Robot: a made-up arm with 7 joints. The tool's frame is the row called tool. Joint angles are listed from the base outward.
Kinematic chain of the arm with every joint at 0, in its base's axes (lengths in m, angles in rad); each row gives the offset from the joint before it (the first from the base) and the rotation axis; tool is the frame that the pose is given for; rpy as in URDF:
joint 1: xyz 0 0 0.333 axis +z
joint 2: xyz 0 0 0 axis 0 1 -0.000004
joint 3: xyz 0 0 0.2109 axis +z
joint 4: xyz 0.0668 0 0 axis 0 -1 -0.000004
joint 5: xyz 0.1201 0 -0.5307 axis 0 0.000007 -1
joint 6: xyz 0 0 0 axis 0 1 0.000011
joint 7: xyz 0.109 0 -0.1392 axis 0 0.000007 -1
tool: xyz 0 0 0 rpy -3.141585 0 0
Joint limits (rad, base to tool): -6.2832..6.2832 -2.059..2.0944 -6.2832..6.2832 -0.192..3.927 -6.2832..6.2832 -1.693..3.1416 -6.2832..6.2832
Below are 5 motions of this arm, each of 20 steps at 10 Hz.
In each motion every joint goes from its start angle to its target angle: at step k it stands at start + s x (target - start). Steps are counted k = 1, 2, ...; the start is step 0. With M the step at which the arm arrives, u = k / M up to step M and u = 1 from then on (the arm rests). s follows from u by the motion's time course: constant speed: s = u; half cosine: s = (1 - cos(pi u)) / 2; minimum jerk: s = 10 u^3 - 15 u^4 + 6 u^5.
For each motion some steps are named. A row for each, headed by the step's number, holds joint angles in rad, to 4 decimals.
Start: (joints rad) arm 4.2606 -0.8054 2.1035 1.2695 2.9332 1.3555 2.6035
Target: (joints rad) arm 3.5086 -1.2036 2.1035 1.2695 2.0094 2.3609 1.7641
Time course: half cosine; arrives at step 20
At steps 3, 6, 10, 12, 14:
3: 4.2196 -0.8271 2.1035 1.2695 2.8829 1.4103 2.5578
6: 4.1056 -0.8875 2.1035 1.2695 2.7428 1.5627 2.4305
10: 3.8846 -1.0045 2.1035 1.2695 2.4713 1.8582 2.1838
12: 3.7684 -1.0660 2.1035 1.2695 2.3286 2.0135 2.0541
14: 3.6636 -1.1215 2.1035 1.2695 2.1998 2.1537 1.9371

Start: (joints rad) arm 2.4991 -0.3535 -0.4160 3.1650 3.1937 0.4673 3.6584
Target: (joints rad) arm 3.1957 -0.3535 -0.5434 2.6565 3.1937 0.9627 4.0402
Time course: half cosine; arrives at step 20
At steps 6, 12, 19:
6: 2.6427 -0.3535 -0.4423 3.0602 3.1937 0.5694 3.7371
12: 2.9550 -0.3535 -0.4994 2.8322 3.1937 0.7915 3.9083
19: 3.1914 -0.3535 -0.5426 2.6596 3.1937 0.9597 4.0378

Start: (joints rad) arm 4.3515 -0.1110 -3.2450 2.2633 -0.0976 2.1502 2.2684
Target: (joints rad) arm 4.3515 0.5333 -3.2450 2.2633 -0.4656 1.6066 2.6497
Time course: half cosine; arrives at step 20
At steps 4, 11, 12, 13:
4: 4.3515 -0.0495 -3.2450 2.2633 -0.1327 2.0983 2.3048
11: 4.3515 0.2615 -3.2450 2.2633 -0.3104 1.8359 2.4889
12: 4.3515 0.3107 -3.2450 2.2633 -0.3385 1.7944 2.5180
13: 4.3515 0.3574 -3.2450 2.2633 -0.3651 1.7550 2.5456

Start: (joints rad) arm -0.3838 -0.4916 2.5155 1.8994 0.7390 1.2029 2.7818
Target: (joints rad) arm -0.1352 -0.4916 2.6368 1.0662 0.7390 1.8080 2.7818
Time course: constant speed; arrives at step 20
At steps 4, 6, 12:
4: -0.3341 -0.4916 2.5398 1.7328 0.7390 1.3239 2.7818
6: -0.3092 -0.4916 2.5519 1.6494 0.7390 1.3844 2.7818
12: -0.2346 -0.4916 2.5883 1.3995 0.7390 1.5660 2.7818

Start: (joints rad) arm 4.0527 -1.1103 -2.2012 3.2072 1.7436 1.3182 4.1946
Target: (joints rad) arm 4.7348 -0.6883 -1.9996 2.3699 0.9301 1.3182 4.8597
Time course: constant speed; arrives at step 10
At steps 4, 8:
4: 4.3255 -0.9415 -2.1206 2.8723 1.4182 1.3182 4.4606
8: 4.5984 -0.7727 -2.0399 2.5374 1.0928 1.3182 4.7267

